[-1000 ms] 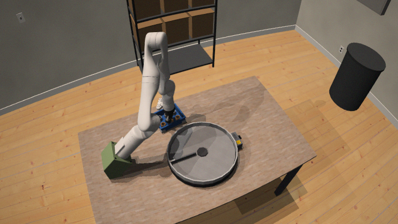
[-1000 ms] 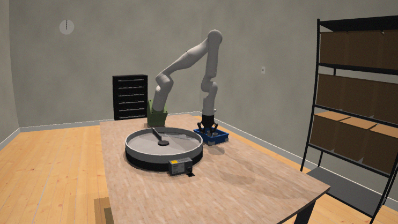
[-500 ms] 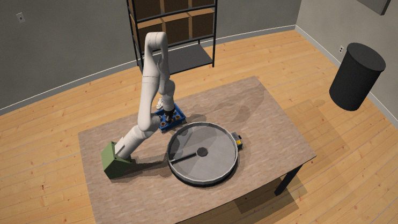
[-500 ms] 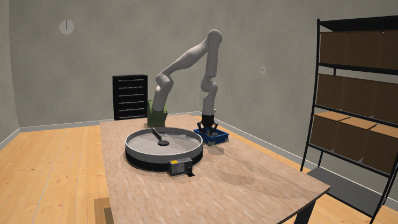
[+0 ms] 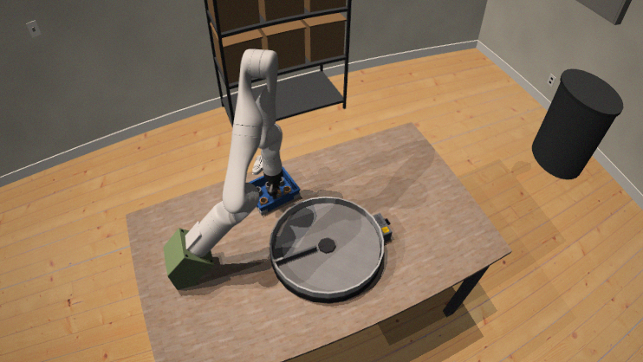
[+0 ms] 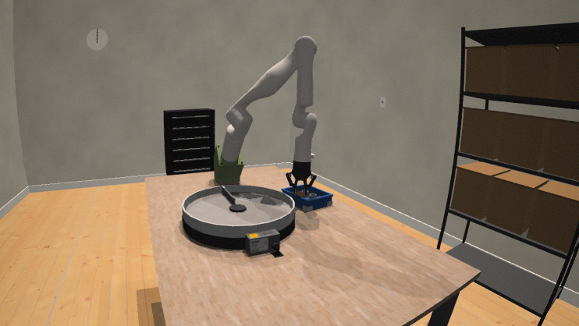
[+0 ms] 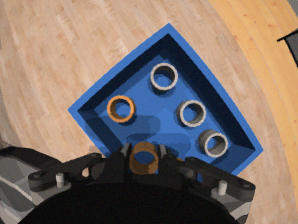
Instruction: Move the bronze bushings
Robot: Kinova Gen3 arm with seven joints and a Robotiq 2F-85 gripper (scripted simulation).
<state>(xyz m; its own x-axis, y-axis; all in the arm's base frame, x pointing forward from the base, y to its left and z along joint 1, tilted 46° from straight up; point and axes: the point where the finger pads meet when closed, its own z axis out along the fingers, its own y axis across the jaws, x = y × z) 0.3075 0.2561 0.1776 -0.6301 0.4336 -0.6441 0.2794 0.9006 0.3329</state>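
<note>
The blue crate lies 10 mm behind my hand, 40 mm to the left of it and 30 mm below it. Round my hand: turntable 160 mm ahead, 290 mm to the right, 10 mm below; grey turntable disc 140 mm ahead, 290 mm to the right.
</note>
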